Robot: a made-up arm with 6 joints. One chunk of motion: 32 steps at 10 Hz.
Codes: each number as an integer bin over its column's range. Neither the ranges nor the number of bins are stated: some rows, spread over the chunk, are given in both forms.
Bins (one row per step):
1: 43 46 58 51 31 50
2: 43 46 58 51 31 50
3: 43 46 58 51 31 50
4: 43 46 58 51 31 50
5: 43 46 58 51 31 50
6: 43 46 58 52 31 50
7: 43 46 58 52 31 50
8: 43 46 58 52 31 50
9: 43 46 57 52 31 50
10: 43 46 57 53 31 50
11: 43 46 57 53 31 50
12: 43 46 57 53 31 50
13: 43 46 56 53 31 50
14: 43 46 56 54 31 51
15: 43 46 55 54 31 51
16: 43 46 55 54 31 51
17: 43 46 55 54 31 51
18: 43 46 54 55 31 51
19: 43 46 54 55 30 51
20: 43 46 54 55 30 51
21: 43 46 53 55 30 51
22: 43 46 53 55 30 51
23: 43 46 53 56 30 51
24: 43 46 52 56 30 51
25: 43 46 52 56 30 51
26: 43 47 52 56 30 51
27: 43 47 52 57 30 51
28: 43 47 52 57 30 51
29: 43 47 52 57 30 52
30: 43 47 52 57 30 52
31: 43 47 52 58 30 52
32: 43 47 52 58 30 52
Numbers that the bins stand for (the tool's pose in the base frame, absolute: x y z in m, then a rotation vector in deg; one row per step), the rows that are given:
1: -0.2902 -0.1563 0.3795 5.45 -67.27 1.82
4: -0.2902 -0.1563 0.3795 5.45 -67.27 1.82
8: -0.2902 -0.1563 0.3795 9.09 -67.27 1.82
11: -0.2902 -0.1563 0.3348 12.73 -67.27 1.82
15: -0.2902 -0.1563 0.2456 16.36 -67.27 5.45
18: -0.2902 -0.1563 0.2009 20.00 -67.27 5.45
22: -0.2902 -0.1563 0.1563 20.00 -70.91 5.45
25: -0.2902 -0.1563 0.1116 23.64 -70.91 5.45
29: -0.2902 -0.1116 0.1116 27.27 -70.91 9.09
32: -0.2902 -0.1116 0.1116 30.91 -70.91 9.09
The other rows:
2: -0.2902 -0.1563 0.3795 5.45 -67.27 1.82
3: -0.2902 -0.1563 0.3795 5.45 -67.27 1.82
5: -0.2902 -0.1563 0.3795 5.45 -67.27 1.82
6: -0.2902 -0.1563 0.3795 9.09 -67.27 1.82
7: -0.2902 -0.1563 0.3795 9.09 -67.27 1.82
9: -0.2902 -0.1563 0.3348 9.09 -67.27 1.82
10: -0.2902 -0.1563 0.3348 12.73 -67.27 1.82
12: -0.2902 -0.1563 0.3348 12.73 -67.27 1.82
13: -0.2902 -0.1563 0.2902 12.73 -67.27 1.82
14: -0.2902 -0.1563 0.2902 16.36 -67.27 5.45
16: -0.2902 -0.1563 0.2456 16.36 -67.27 5.45
17: -0.2902 -0.1563 0.2456 16.36 -67.27 5.45
19: -0.2902 -0.1563 0.2009 20.00 -70.91 5.45
20: -0.2902 -0.1563 0.2009 20.00 -70.91 5.45
21: -0.2902 -0.1563 0.1563 20.00 -70.91 5.45
23: -0.2902 -0.1563 0.1563 23.64 -70.91 5.45
24: -0.2902 -0.1563 0.1116 23.64 -70.91 5.45
26: -0.2902 -0.1116 0.1116 23.64 -70.91 5.45
27: -0.2902 -0.1116 0.1116 27.27 -70.91 5.45
28: -0.2902 -0.1116 0.1116 27.27 -70.91 5.45
30: -0.2902 -0.1116 0.1116 27.27 -70.91 9.09
31: -0.2902 -0.1116 0.1116 30.91 -70.91 9.09

